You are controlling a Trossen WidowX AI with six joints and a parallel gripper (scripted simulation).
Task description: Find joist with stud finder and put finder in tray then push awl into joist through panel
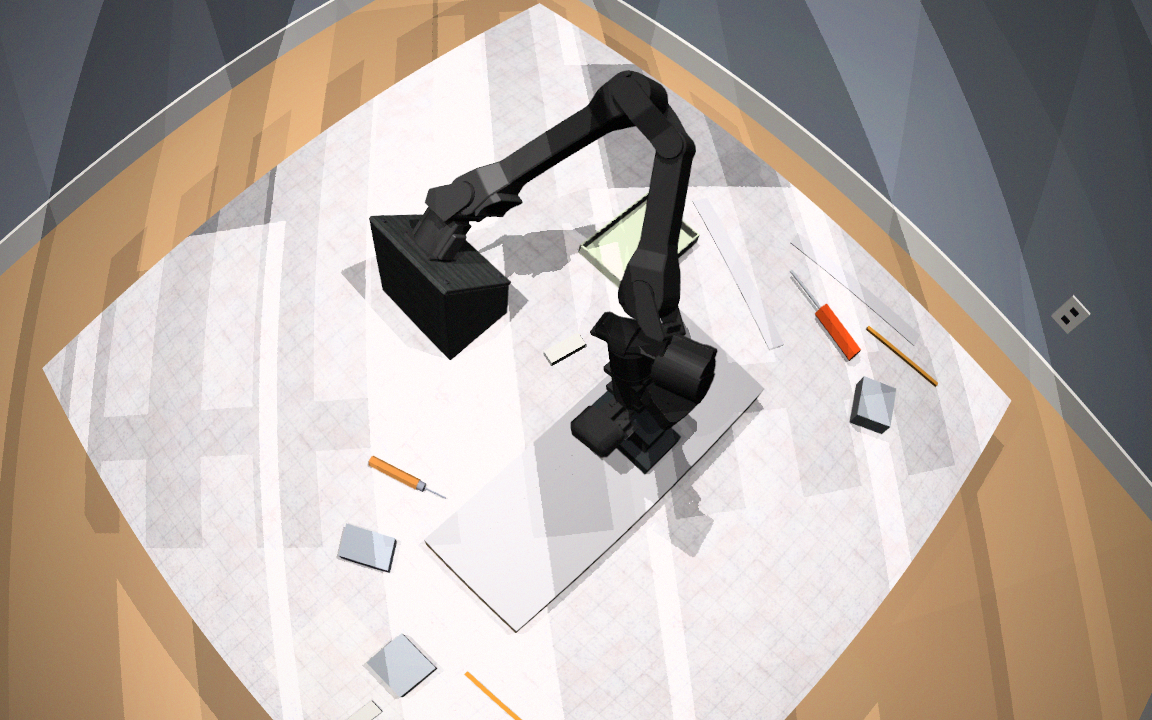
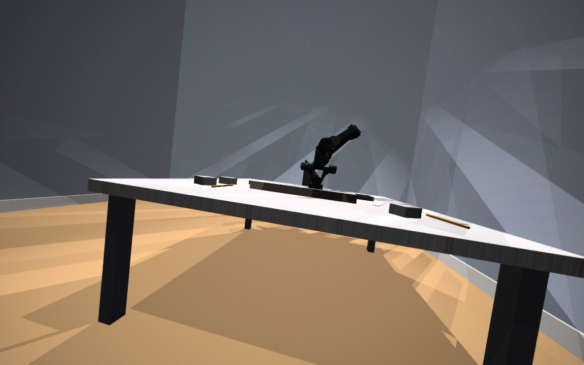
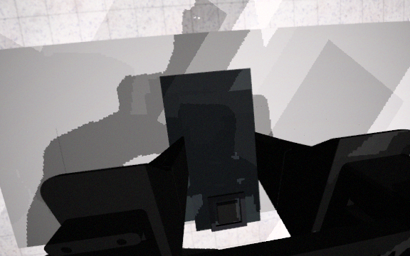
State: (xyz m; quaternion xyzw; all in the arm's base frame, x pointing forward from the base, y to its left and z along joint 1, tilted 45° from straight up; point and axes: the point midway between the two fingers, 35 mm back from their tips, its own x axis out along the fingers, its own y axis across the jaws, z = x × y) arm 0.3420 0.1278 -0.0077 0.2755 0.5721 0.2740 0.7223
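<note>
Right now the pale green tray is 24 cm behind my gripper tip, 24 cm to the left of it and 5 cm below it. The rest, counted from my gripper tip: stud finder (2 cm behind, 2 cm above); then awl (15 cm behind, 29 cm to the right, 6 cm below).
</note>
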